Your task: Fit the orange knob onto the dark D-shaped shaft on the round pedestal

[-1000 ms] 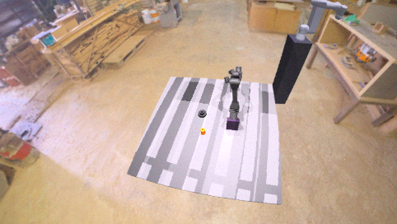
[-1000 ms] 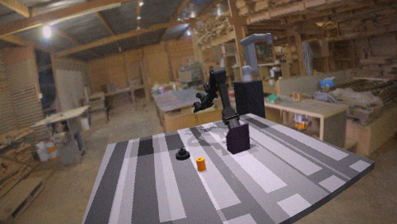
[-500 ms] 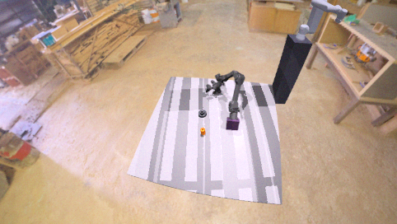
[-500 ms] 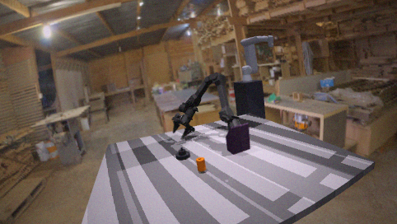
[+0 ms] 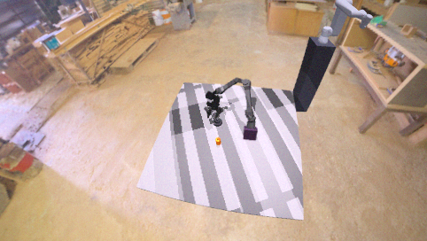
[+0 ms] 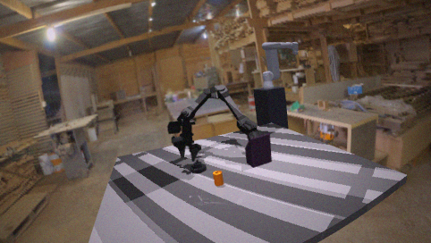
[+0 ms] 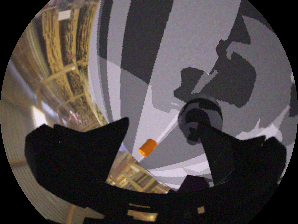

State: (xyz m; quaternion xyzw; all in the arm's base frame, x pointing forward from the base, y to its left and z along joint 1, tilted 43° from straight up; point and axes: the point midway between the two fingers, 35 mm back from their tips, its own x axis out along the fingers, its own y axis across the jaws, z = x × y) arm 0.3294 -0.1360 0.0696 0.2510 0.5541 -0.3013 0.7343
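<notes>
Right now the orange knob is 21 cm to the left of my gripper tip, 7 cm behind it and 4 cm below it. Round my gripper tip: dark round pedestal (5 cm behind, 4 cm below).
</notes>
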